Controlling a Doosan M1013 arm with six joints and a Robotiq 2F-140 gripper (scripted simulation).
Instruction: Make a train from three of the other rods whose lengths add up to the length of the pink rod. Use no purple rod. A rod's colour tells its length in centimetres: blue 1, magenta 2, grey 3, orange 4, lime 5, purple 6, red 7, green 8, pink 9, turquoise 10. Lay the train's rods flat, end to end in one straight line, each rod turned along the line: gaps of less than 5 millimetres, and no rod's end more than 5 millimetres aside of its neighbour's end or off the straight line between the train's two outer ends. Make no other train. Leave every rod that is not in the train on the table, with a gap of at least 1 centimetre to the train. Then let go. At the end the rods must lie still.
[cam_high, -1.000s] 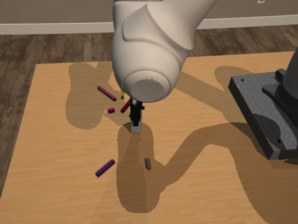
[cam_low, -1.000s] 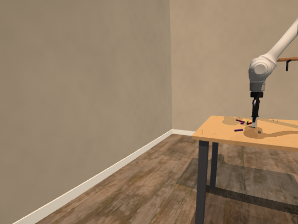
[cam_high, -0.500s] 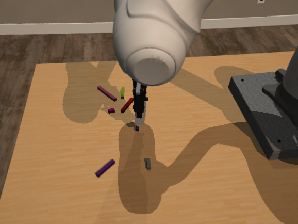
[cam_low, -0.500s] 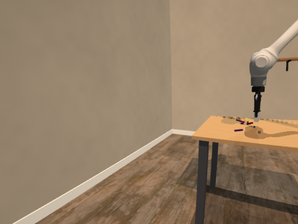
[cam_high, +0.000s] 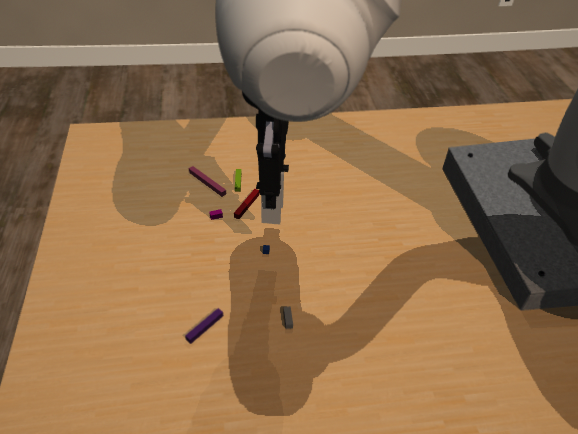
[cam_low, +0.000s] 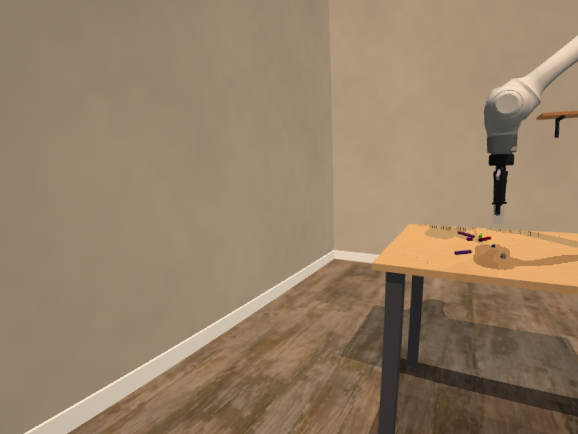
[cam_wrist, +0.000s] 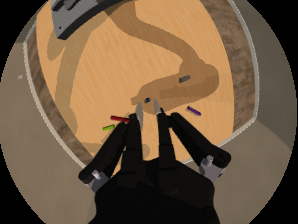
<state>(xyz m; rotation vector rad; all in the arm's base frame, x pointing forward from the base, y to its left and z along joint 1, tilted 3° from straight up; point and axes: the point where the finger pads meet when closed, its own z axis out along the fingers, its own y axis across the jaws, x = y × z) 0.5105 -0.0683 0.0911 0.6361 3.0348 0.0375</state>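
The grey rod lies 130 mm to the left of my hand, 110 mm below it and 10 mm ahead of it. From my hand the other things lie so: magenta rod: 110 mm below, 100 mm to the right, 70 mm ahead; blue rod: 110 mm below, 10 mm ahead; red rod: 110 mm to the right, 110 mm below, 10 mm ahead.
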